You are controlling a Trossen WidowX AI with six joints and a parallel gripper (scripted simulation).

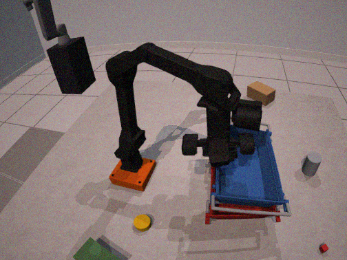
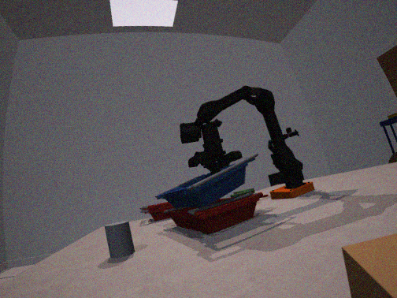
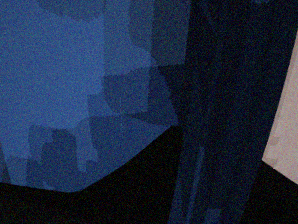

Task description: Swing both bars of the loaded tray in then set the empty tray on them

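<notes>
Right now the blue tray is 80 mm ahead of my gripper tip, 10 mm to the left of it and 10 mm above it. Round my gripper tip: tan box 140 mm ahead, 570 mm to the left, 80 mm below; yellow disc 190 mm behind, 180 mm to the right, 100 mm below; grey cylinder 320 mm ahead, 120 mm to the left, 80 mm below.
</notes>
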